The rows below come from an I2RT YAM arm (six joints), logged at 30 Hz.
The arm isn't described. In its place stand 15 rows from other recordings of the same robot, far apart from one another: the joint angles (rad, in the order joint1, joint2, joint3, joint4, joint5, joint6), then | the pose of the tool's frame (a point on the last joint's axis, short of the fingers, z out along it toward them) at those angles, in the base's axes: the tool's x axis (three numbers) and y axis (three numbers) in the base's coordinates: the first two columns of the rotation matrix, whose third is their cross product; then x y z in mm.
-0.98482 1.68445 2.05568 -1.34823 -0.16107 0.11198 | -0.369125 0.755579 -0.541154 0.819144 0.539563 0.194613 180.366 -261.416 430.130
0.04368 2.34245 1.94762 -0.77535 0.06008 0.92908 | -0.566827 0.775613 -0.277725 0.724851 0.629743 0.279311 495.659 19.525 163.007
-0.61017 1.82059 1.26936 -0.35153 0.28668 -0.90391 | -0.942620 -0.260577 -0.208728 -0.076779 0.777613 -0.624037 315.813 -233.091 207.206
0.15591 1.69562 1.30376 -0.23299 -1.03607 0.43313 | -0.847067 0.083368 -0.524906 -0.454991 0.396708 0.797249 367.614 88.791 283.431
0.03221 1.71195 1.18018 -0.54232 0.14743 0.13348 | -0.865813 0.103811 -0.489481 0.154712 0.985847 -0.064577 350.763 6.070 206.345
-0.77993 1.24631 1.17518 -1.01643 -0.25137 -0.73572 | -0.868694 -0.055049 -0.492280 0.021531 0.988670 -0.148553 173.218 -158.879 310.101
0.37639 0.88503 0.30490 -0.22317 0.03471 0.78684 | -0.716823 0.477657 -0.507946 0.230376 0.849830 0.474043 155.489 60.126 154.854
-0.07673 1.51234 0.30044 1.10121 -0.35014 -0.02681 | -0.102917 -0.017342 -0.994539 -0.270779 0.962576 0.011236 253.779 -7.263 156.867
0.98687 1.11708 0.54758 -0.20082 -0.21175 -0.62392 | 0.213536 -0.712889 -0.667976 -0.953771 -0.004114 -0.300507 115.627 188.555 193.447
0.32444 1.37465 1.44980 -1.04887 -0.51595 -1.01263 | 0.043059 -0.763938 -0.643851 -0.950976 0.166207 -0.260806 247.819 101.878 363.859
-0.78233 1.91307 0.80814 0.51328 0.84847 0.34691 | -0.063390 0.379919 -0.922845 0.988166 -0.105524 -0.111319 231.702 -267.942 115.850
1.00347 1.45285 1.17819 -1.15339 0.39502 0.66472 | -0.880660 -0.322605 -0.346935 -0.261405 0.941646 -0.212060 149.244 208.724 261.198
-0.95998 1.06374 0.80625 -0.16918 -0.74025 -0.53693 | -0.333182 -0.182559 -0.925020 0.095688 0.969464 -0.225797 154.619 -178.977 298.415
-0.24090 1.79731 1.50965 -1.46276 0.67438 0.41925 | -0.840990 0.534026 -0.086907 0.460219 0.621599 -0.633887 298.713 -96.275 258.615
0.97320 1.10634 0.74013 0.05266 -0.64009 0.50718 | -0.629016 -0.231825 -0.742022 -0.774714 0.107758 0.623063 122.825 218.252 286.196
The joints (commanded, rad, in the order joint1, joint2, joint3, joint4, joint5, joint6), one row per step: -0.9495 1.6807 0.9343 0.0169 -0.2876 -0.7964; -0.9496 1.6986 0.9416 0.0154 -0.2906 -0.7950; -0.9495 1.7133 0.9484 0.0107 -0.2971 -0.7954; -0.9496 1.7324 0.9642 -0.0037 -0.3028 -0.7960; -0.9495 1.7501 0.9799 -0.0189 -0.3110 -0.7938; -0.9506 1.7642 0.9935 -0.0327 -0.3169 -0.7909; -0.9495 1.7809 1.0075 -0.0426 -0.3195 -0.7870; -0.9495 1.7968 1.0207 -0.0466 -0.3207 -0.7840; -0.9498 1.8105 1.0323 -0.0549 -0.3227 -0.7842; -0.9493 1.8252 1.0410 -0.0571 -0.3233 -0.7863; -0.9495 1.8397 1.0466 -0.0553 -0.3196 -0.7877; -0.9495 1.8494 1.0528 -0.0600 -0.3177 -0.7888; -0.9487 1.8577 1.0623 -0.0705 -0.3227 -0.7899; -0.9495 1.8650 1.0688 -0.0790 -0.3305 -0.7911; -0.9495 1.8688 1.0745 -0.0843 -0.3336 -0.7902
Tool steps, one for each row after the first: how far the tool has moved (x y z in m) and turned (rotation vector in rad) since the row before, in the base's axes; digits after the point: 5 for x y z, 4 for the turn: 0.00150 -0.00198 -0.00384 0.0119 0.0048 0.0012; 0.00130 -0.00138 -0.00320 0.0126 0.0039 0.0051; 0.00199 -0.00251 -0.00282 0.0163 0.0073 0.0044; 0.00199 -0.00224 -0.00249 0.0188 0.0045 0.0045; 0.00127 -0.00212 -0.00183 0.0159 0.0038 0.0011; 0.00212 -0.00212 -0.00239 0.0138 0.0044 0.0002; 0.00190 -0.00259 -0.00198 0.0079 0.0022 -0.0013; 0.00137 -0.00199 -0.00203 0.0092 0.0049 0.0012; 0.00152 -0.00176 -0.00283 0.0056 0.0051 0.0024; 0.00099 -0.00173 -0.00344 0.0033 0.0068 -0.0017; 0.00073 -0.00113 -0.00204 0.0052 0.0063 -0.0005; 0.00123 -0.00091 -0.00096 0.0091 0.0027 0.0048; 0.00051 -0.00078 -0.00130 0.0103 0.0009 0.0051; 0.00061 -0.00068 -0.00009 0.0047 -0.0002 0.0013
